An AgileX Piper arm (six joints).
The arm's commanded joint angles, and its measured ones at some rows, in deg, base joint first. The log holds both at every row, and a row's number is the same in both.
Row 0, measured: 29.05 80.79 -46.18 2.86 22.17 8.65
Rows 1 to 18, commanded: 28.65 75.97 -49.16 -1.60 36.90 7.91; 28.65 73.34 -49.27 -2.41 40.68 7.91; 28.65 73.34 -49.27 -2.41 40.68 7.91; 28.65 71.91 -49.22 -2.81 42.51 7.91; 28.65 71.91 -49.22 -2.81 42.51 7.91; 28.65 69.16 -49.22 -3.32 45.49 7.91; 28.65 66.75 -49.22 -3.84 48.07 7.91; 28.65 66.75 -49.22 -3.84 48.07 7.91; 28.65 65.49 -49.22 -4.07 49.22 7.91; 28.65 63.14 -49.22 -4.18 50.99 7.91; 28.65 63.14 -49.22 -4.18 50.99 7.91; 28.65 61.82 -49.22 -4.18 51.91 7.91; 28.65 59.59 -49.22 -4.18 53.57 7.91; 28.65 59.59 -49.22 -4.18 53.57 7.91; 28.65 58.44 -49.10 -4.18 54.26 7.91; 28.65 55.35 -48.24 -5.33 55.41 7.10; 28.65 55.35 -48.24 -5.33 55.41 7.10; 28.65 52.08 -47.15 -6.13 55.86 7.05
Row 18, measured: 28.99 56.32 -48.36 -4.76 54.32 8.31
